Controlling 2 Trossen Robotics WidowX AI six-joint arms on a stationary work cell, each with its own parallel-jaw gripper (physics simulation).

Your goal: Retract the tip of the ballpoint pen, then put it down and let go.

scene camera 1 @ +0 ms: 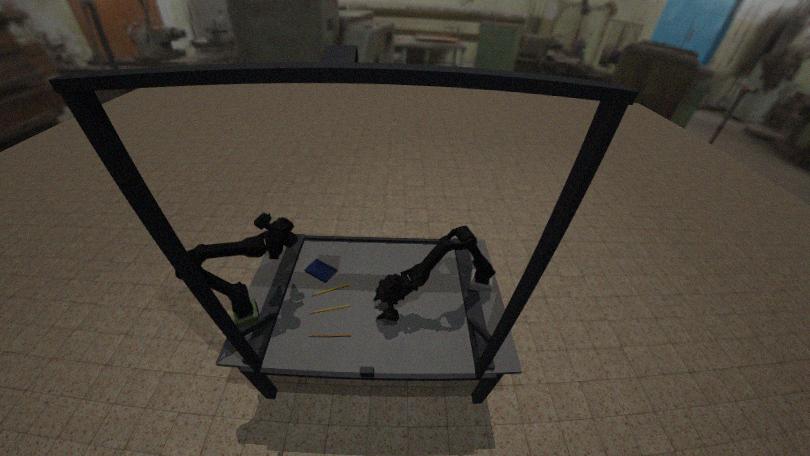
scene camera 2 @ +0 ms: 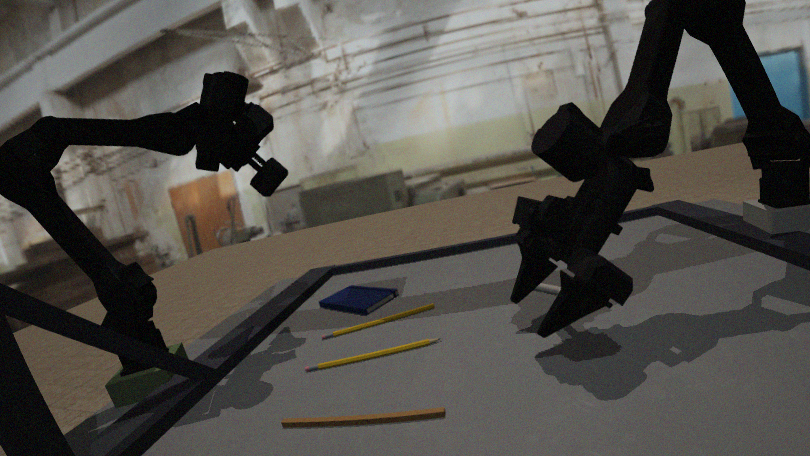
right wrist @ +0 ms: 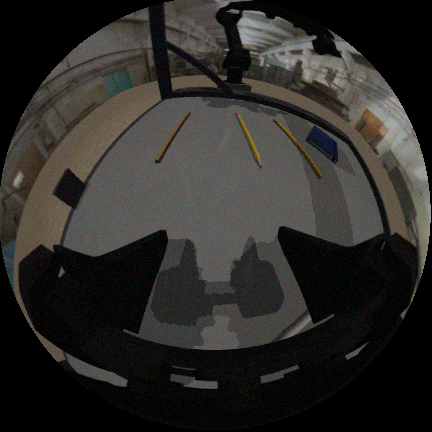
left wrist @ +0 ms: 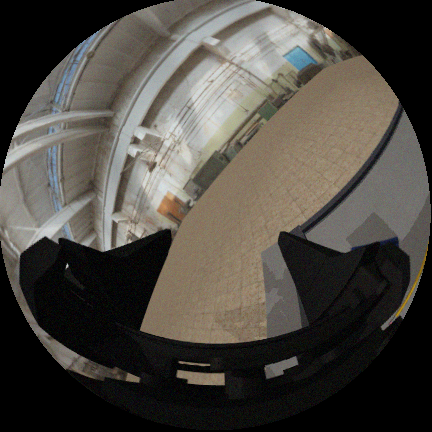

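Where they show: left gripper, between the fingertips: [scene camera 2: 254, 158] [left wrist: 226, 236]; right gripper, between the fingertips: [scene camera 1: 375, 309] [scene camera 2: 525, 317] [right wrist: 223, 234]; left arm's base, origin of its link: [scene camera 1: 244, 311] [right wrist: 233, 81]; right arm's base, origin of its link: [scene camera 1: 481, 278] [scene camera 2: 785, 202].
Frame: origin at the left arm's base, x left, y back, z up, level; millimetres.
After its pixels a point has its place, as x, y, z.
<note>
The pen [scene camera 2: 548, 288] {-166, -625, -32} [right wrist: 297, 325] {-212, -633, -31}, a thin white rod, lies on the grey table and is partly hidden by my right gripper in scene camera 2 and the right wrist view. Its tip cannot be made out. My right gripper [scene camera 1: 378, 307] {-255, -511, -5} [scene camera 2: 528, 317] {-255, -511, -5} [right wrist: 223, 234] {-255, -511, -5} is open and empty, pointing down low over the table. In the right wrist view the pen shows near the base of the right-hand finger, not gripped. My left gripper [scene camera 2: 252, 164] {178, -259, 282} [left wrist: 226, 236] {178, -259, 282} is open and empty, raised high by the left edge of the table.
Two yellow pencils [scene camera 1: 331, 289] {-41, -385, -34} [scene camera 1: 330, 309] {-142, -342, -35} [scene camera 2: 378, 321] {-42, -383, -34} [scene camera 2: 374, 355] {-144, -347, -35} and an orange-brown stick [scene camera 1: 329, 335] {-261, -292, -34} [scene camera 2: 363, 419] {-268, -300, -34} [right wrist: 173, 137] {-269, -320, -37} lie left of the right gripper. A blue notebook [scene camera 1: 320, 270] {91, -377, -28} [scene camera 2: 357, 298] {80, -378, -28} [right wrist: 322, 144] {51, -401, -28} lies behind them. Dark frame posts [scene camera 1: 578, 203] {-714, -727, 793} stand at the table's sides.
</note>
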